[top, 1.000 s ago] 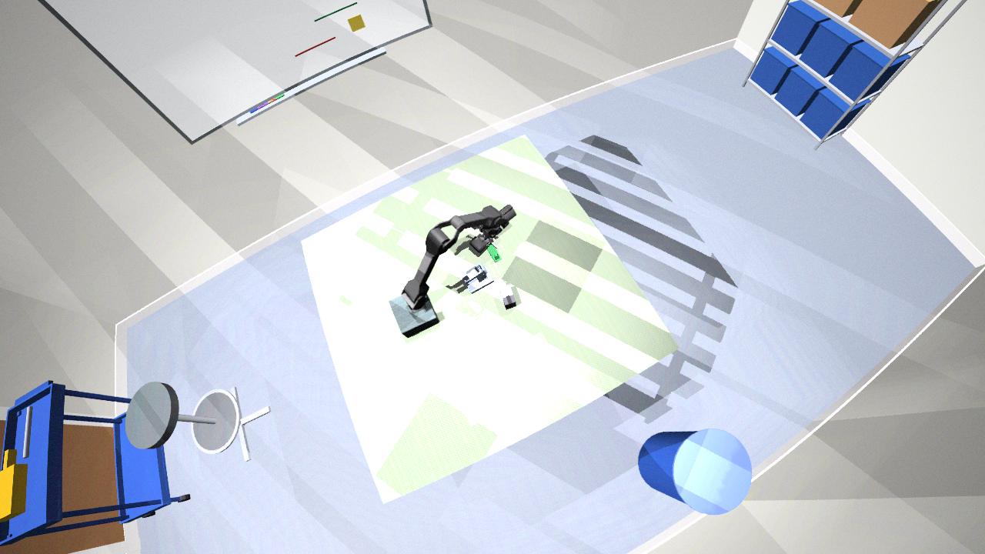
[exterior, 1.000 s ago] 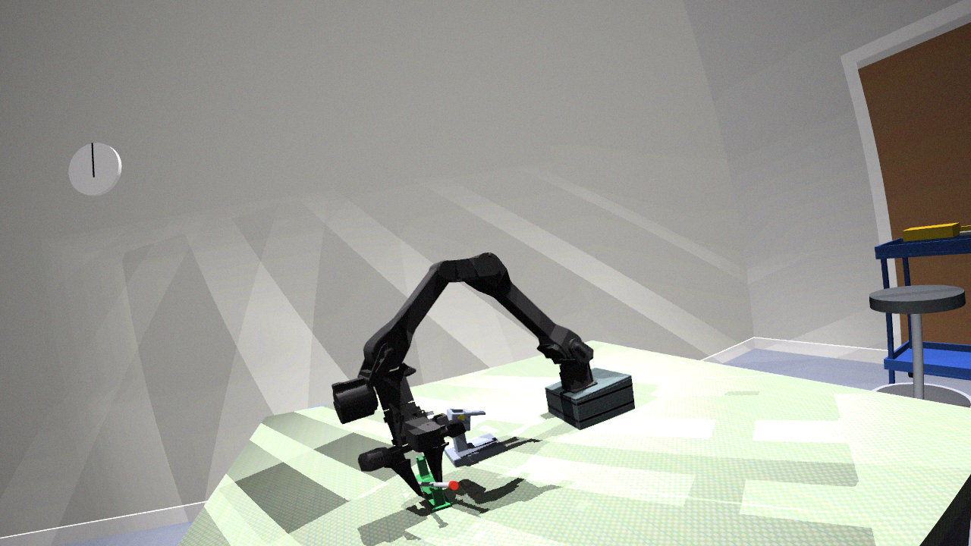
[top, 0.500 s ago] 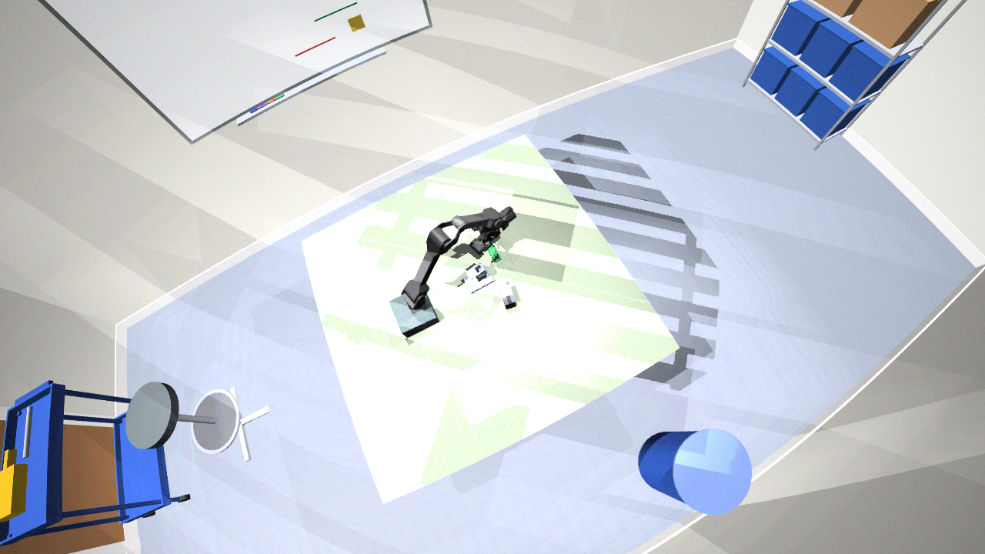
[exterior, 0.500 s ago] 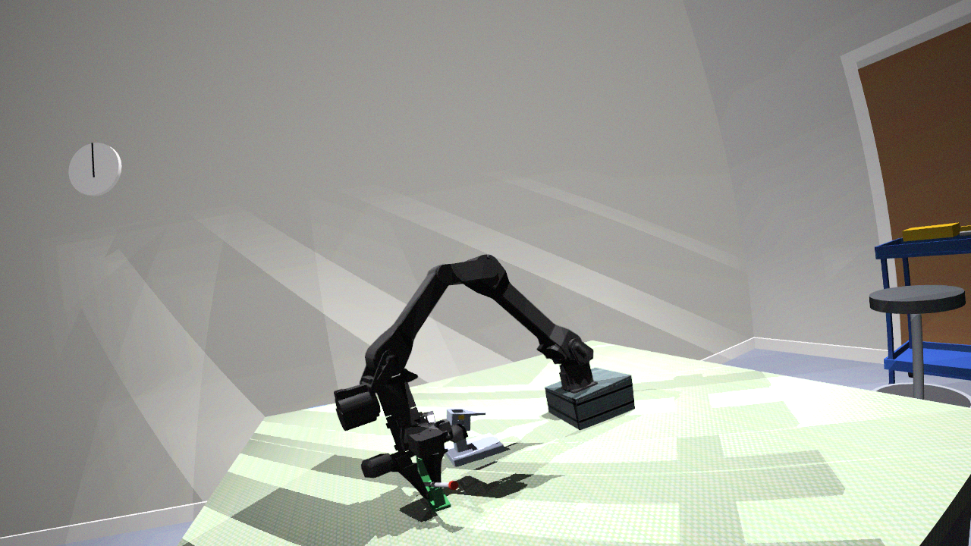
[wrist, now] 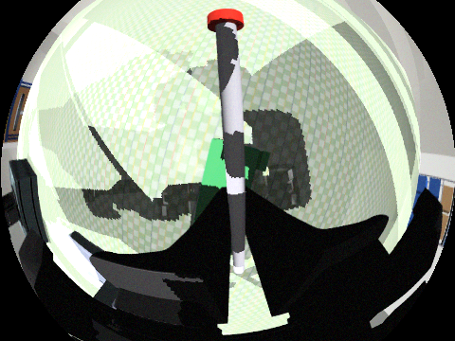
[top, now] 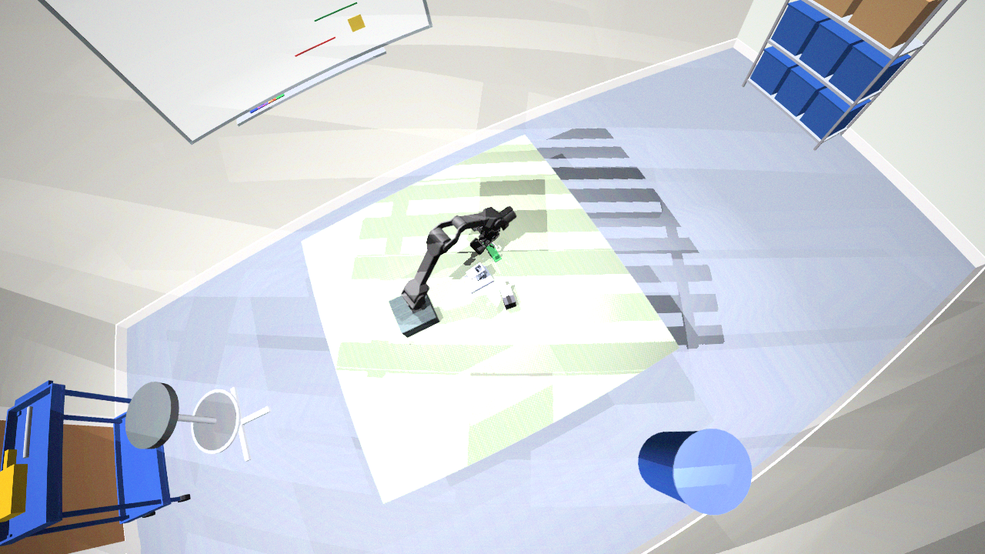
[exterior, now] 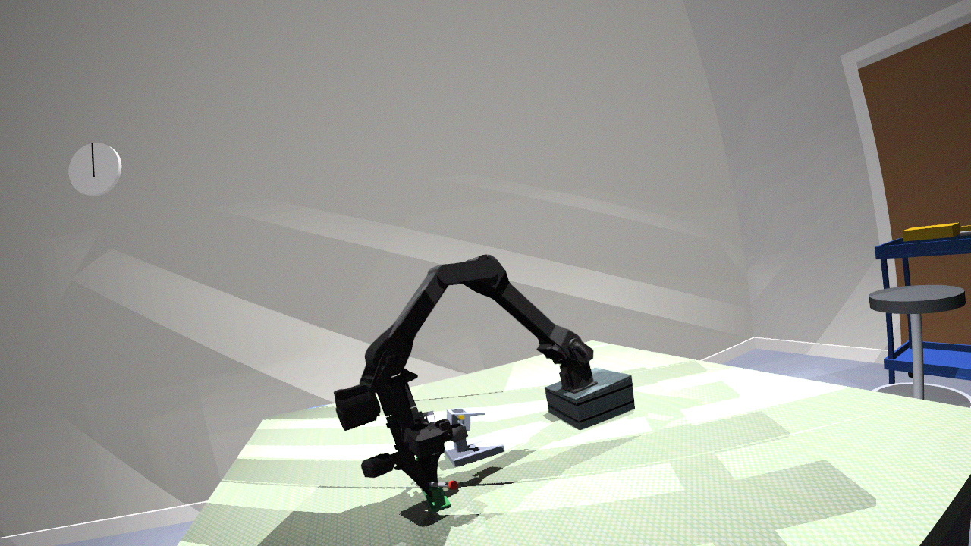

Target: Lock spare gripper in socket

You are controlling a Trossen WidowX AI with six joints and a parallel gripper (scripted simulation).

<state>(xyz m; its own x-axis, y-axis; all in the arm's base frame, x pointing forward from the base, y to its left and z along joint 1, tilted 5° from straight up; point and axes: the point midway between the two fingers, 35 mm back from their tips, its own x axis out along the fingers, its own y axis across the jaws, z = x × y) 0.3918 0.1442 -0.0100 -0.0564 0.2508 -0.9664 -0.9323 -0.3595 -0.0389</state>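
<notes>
My gripper tip is now 40 mm to the left of the green rest and 10 mm below it. From my gripper tip the other things lie so: spare gripper: 40 mm behind, 270 mm to the right, 20 mm above; grey mount: 110 mm behind, 150 mm to the right, 40 mm above.
</notes>
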